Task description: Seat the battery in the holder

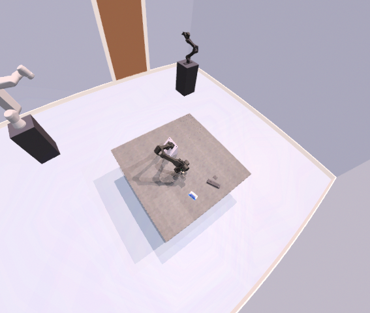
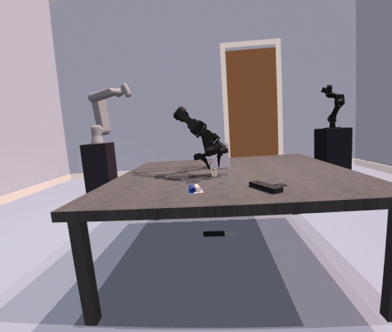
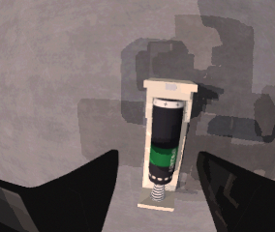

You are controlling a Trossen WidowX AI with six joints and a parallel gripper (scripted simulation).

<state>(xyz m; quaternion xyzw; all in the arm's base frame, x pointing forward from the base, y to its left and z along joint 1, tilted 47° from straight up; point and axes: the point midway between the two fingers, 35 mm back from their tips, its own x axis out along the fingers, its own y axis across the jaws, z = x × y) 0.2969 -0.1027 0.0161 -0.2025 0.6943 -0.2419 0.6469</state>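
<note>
My gripper tip is now 20 mm above the battery. Round my gripper tip: flat black block 370 mm ahead, 180 mm to the left, 20 mm below.
</note>
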